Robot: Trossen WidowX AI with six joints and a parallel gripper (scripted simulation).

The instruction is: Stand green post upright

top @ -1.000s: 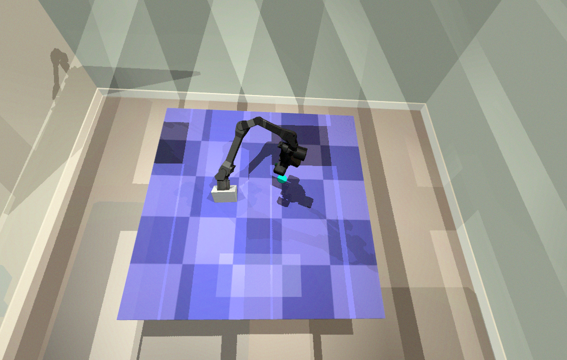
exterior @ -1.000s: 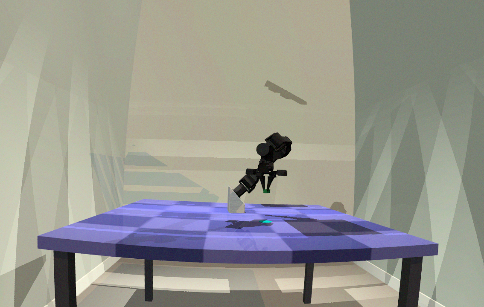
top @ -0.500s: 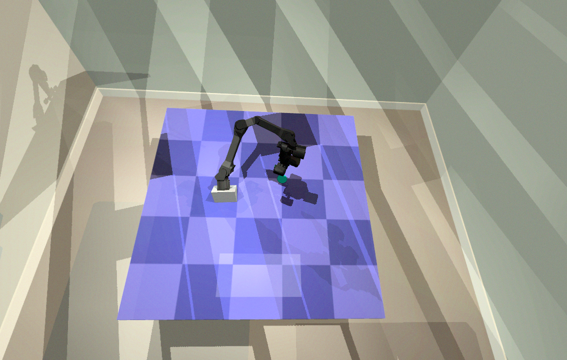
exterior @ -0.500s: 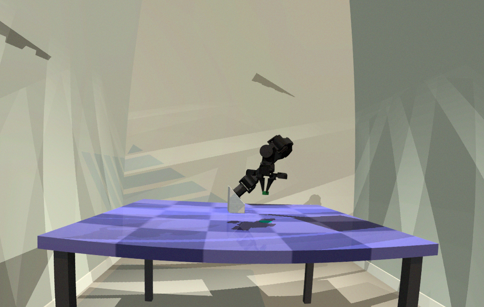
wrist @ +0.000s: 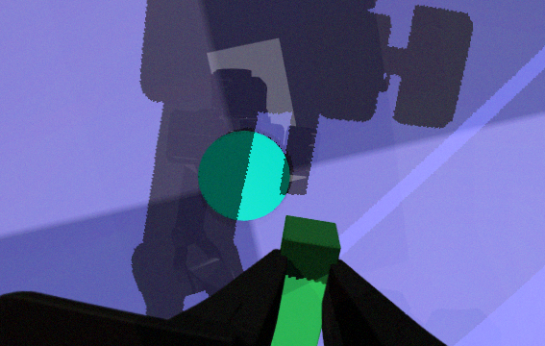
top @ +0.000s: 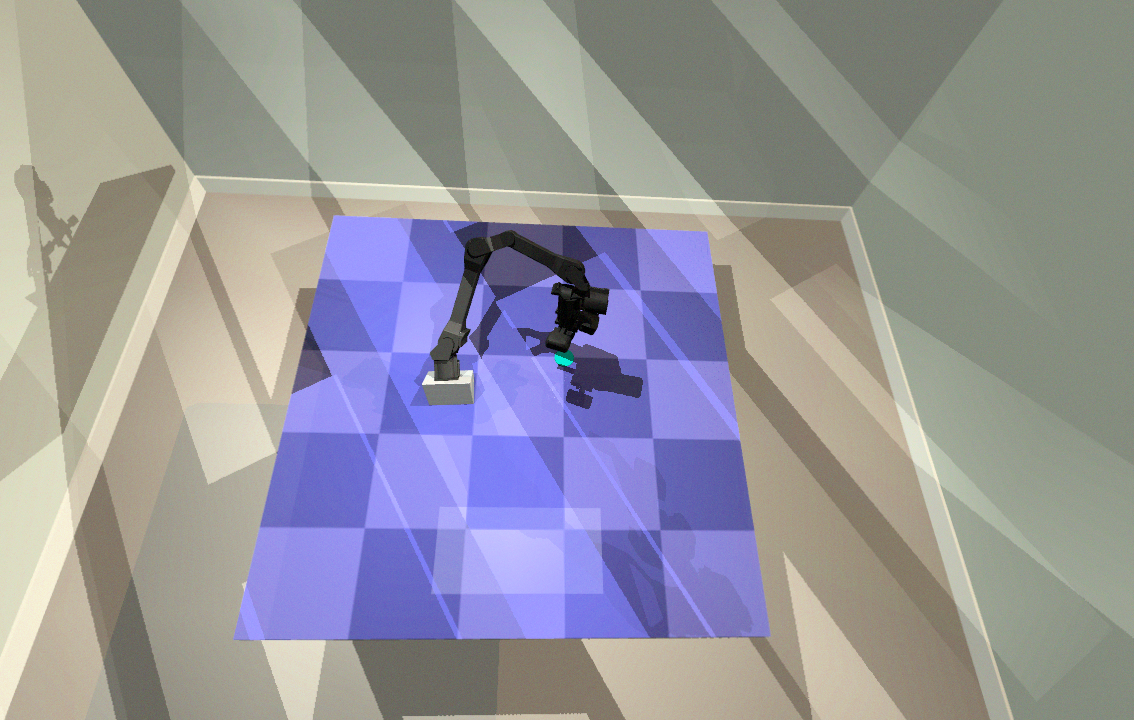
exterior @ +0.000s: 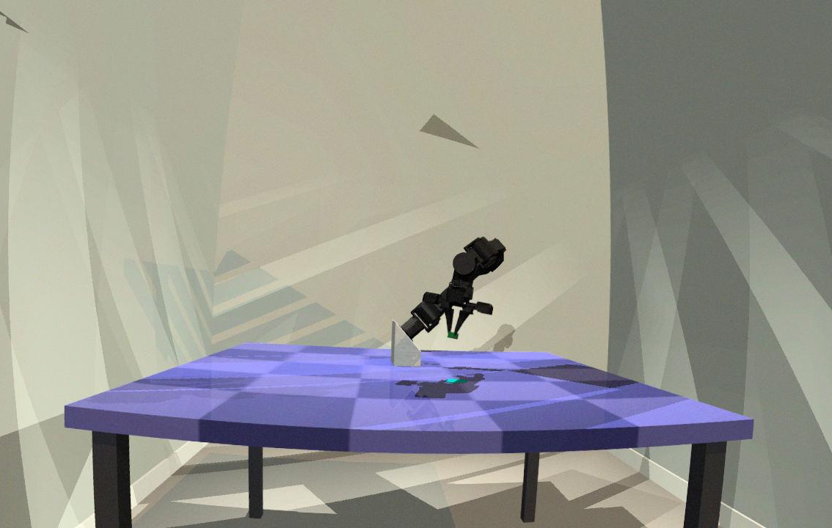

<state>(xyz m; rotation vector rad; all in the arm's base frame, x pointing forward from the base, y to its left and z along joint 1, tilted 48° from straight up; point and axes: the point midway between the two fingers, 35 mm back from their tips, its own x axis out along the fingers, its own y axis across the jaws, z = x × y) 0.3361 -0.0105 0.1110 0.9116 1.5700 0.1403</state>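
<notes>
My gripper tip is 130 mm above the cyan circle, 20 mm to the right of it and 10 mm short of it. Round my gripper tip: green post: 20 mm behind, 10 mm to the left.
</notes>
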